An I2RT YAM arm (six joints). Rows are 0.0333 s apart.
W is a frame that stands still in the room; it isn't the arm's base.
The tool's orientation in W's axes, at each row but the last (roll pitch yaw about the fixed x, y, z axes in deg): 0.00 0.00 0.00; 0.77 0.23 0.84; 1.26 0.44 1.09; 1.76 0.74 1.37; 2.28 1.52 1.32; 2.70 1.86 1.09; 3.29 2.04 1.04; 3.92 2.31 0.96; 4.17 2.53 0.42; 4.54 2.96 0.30; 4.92 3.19 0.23
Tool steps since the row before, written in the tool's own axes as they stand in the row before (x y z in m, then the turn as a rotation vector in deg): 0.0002 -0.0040 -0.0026 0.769 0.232 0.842; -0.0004 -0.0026 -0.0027 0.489 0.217 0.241; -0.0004 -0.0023 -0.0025 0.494 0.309 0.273; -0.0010 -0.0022 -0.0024 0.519 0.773 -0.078; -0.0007 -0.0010 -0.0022 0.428 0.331 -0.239; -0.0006 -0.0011 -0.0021 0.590 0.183 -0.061; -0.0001 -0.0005 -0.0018 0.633 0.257 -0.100; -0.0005 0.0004 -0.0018 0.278 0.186 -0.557; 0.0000 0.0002 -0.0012 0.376 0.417 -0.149; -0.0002 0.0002 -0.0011 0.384 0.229 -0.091; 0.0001 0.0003 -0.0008 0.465 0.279 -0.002
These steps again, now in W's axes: 0.0002 -0.0040 -0.0026 0.769 0.232 0.842; -0.0004 -0.0026 -0.0027 0.487 0.221 0.242; -0.0004 -0.0023 -0.0025 0.490 0.312 0.276; -0.0010 -0.0021 -0.0025 0.500 0.787 -0.061; -0.0007 -0.0009 -0.0022 0.414 0.350 -0.237; -0.0007 -0.0010 -0.0021 0.584 0.197 -0.071; -0.0002 -0.0004 -0.0018 0.625 0.274 -0.108; -0.0006 0.0005 -0.0017 0.252 0.228 -0.554; -0.0001 0.0003 -0.0012 0.367 0.429 -0.135; -0.0003 0.0003 -0.0011 0.379 0.237 -0.092; 0.0001 0.0004 -0.0008 0.464 0.280 -0.004
